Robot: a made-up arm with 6 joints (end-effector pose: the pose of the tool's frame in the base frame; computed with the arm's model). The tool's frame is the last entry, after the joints.
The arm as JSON. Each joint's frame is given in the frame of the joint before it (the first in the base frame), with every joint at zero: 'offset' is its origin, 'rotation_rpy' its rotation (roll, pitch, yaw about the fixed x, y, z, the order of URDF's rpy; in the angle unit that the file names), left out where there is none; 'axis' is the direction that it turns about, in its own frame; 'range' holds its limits. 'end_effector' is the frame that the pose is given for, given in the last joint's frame.
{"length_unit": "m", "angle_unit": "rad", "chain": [
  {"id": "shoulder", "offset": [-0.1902, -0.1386, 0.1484], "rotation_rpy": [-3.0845, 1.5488, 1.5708], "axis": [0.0, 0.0, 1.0], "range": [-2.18, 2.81]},
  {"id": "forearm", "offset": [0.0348, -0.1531, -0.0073], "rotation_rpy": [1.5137, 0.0, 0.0], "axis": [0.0, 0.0, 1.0], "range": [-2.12, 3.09]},
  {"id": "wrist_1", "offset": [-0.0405, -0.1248, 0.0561], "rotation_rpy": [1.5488, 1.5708, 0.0], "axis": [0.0, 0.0, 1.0], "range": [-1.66, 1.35]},
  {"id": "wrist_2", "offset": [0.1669, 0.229, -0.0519], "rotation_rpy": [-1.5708, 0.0, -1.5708], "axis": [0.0, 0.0, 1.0], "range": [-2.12, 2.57]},
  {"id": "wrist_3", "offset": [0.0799, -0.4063, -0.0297], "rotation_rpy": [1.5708, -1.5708, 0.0], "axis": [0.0, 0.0, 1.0], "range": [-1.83, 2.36]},
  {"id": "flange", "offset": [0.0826, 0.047, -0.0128], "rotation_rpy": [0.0, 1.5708, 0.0], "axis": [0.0, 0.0, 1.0], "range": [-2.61, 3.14]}
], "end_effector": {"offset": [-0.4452, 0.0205, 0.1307], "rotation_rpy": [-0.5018, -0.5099, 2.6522]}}
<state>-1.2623 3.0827 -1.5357 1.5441 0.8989 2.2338</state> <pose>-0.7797 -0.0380 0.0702 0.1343 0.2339 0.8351 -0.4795</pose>
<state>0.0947 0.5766 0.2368 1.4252 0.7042 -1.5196</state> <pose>-0.3713 0.4244 -0.0905 0.6426 -0.0400 0.6506 0.4027</pose>
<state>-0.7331 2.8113 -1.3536 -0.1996 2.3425 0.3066</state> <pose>-0.1578 -0.9226 -0.2960 0.5483 -0.6259 0.4391 -0.3390</pose>
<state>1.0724 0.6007 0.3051 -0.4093 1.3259 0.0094</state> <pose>0.5758 0.0882 -0.6096 0.8048 0.3265 0.4446 -0.2191</pose>
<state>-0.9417 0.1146 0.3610 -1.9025 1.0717 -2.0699</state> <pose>-0.5883 -0.4268 0.3825 0.5896 0.7599 -0.2626 0.0779</pose>
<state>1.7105 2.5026 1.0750 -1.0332 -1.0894 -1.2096</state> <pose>-0.6017 -0.9209 -0.3567 0.0002 0.3278 -0.5856 0.7414</pose>
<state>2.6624 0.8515 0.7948 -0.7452 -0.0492 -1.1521</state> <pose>0.6090 -0.7058 0.5485 0.6867 0.0107 -0.0193 -0.7266</pose>
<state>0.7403 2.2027 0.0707 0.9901 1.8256 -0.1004</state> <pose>0.1974 -0.1485 -0.5800 0.6484 0.3863 0.5357 -0.3786</pose>
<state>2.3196 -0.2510 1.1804 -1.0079 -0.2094 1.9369</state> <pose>0.1766 0.5123 0.0423 0.5753 0.1129 -0.0961 0.8044</pose>
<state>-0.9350 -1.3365 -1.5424 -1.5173 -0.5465 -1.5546</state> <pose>0.0386 -0.7186 -0.2454 0.3355 -0.4353 0.6033 -0.5779</pose>
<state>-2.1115 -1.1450 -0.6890 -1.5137 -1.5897 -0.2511</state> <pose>-0.3954 0.6210 -0.4394 0.6906 -0.1019 0.6087 0.3772</pose>
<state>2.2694 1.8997 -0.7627 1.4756 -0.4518 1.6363</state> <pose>-0.1943 0.2967 -0.2089 0.3966 -0.4267 -0.0514 0.8112</pose>
